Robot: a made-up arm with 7 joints.
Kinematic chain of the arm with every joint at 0, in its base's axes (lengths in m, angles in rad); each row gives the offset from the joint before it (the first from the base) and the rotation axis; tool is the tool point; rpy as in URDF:
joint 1: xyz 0 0 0.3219 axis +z
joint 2: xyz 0 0 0 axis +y
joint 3: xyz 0 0 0.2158 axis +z
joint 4: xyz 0.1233 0 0 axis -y
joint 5: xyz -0.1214 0 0.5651 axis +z
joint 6: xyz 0 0 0 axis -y
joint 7: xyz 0.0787 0 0 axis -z
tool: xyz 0 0 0 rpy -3.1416 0 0
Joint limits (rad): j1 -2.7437..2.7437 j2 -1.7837..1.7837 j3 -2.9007..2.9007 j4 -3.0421..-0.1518 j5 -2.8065..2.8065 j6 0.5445..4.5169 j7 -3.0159..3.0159
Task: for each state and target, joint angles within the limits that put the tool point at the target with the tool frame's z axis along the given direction. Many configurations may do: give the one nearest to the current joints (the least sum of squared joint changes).
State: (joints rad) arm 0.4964 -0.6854 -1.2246 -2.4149 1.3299 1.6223 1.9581
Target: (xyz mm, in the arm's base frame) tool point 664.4 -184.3 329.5 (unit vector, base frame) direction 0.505 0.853 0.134
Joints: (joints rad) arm 0.8240 -0.4227 -1.0836 -2.3084 1.5360 1.9538 1.9581
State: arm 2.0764 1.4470 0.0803 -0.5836 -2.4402 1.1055 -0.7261
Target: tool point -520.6 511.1 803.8 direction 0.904 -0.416 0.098
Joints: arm 2.3860 0.6732 0.0679 -0.5186 -2.6208 0.5550 -0.7261
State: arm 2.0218 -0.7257 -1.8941 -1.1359 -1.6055 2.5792 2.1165
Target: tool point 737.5 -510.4 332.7 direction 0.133 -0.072 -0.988
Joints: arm 1.8872 -1.2650 -1.9663 -0.9734 -1.1120 1.8564 2.1165
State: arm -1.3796 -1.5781 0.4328 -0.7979 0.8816 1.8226 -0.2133
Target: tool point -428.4 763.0 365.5 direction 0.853 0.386 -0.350
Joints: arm -0.9739 -1.6052 0.7268 -0.1537 1.1942 1.4775 -0.2133
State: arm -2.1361 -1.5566 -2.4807 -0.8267 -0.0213 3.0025 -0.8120
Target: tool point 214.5 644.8 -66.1 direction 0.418 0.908 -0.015
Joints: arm -2.1912 -1.6050 -2.6692 -0.9087 -0.2356 3.9942 -0.8120
